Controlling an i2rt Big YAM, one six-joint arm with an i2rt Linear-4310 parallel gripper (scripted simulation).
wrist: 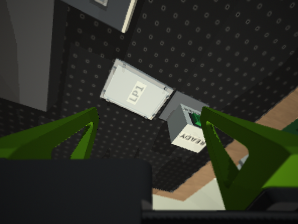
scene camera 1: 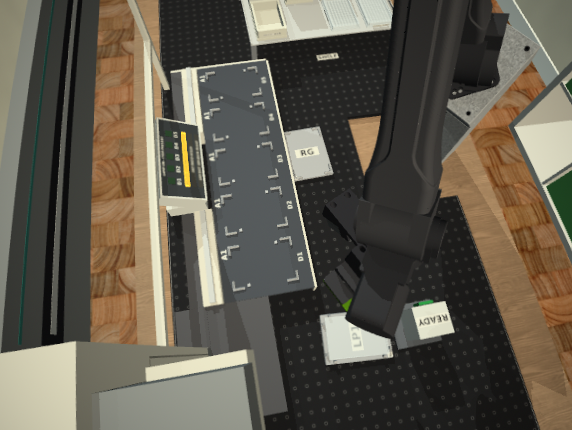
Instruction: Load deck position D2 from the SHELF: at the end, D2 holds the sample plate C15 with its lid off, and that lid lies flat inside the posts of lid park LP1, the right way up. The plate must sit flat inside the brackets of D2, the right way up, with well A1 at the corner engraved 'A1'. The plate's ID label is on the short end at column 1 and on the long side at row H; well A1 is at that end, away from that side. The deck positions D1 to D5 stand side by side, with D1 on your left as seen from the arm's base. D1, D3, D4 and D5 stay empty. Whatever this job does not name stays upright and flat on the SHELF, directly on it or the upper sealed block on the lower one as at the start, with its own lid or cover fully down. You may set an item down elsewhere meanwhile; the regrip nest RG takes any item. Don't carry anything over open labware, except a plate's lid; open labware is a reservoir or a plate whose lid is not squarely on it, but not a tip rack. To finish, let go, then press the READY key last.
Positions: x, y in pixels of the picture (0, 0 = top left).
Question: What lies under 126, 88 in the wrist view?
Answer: A clear plate lid.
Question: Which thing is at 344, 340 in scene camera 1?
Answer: A clear plate lid.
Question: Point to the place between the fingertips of the gripper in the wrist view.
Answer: At 149, 112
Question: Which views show the gripper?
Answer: The wrist view and scene camera 1: all of them.
